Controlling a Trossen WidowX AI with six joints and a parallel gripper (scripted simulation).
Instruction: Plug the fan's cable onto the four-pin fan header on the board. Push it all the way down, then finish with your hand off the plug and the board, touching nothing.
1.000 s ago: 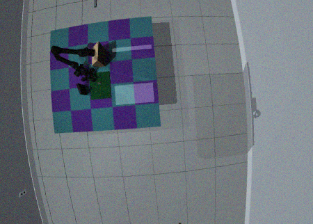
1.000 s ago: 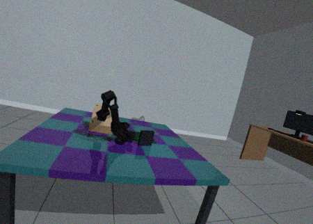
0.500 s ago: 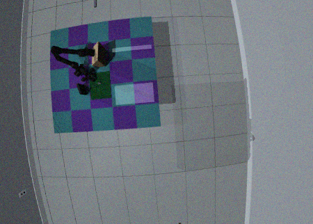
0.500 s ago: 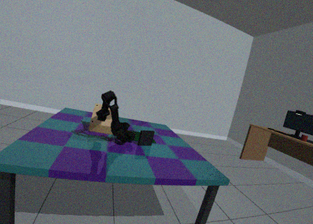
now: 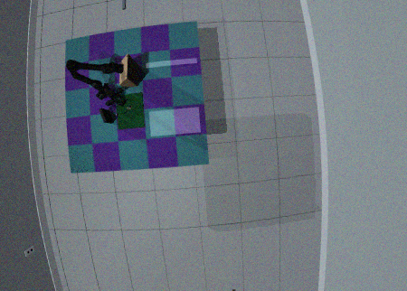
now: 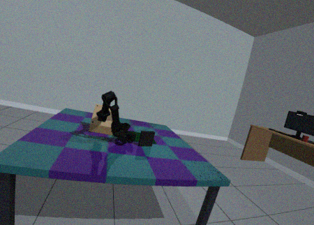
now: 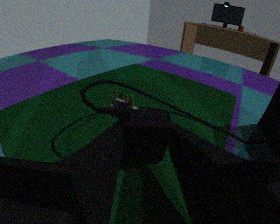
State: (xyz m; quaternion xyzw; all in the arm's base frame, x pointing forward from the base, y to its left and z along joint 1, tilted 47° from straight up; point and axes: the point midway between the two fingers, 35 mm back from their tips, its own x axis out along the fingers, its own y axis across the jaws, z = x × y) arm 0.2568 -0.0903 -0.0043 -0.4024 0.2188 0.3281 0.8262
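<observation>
Now: gripper tip 10 mm above the dark plug. The rest, counted from my gripper tip: green board 70 mm to the left, 60 mm ahead, 50 mm below; black fan 110 mm to the right, 100 mm ahead, 30 mm above.
</observation>
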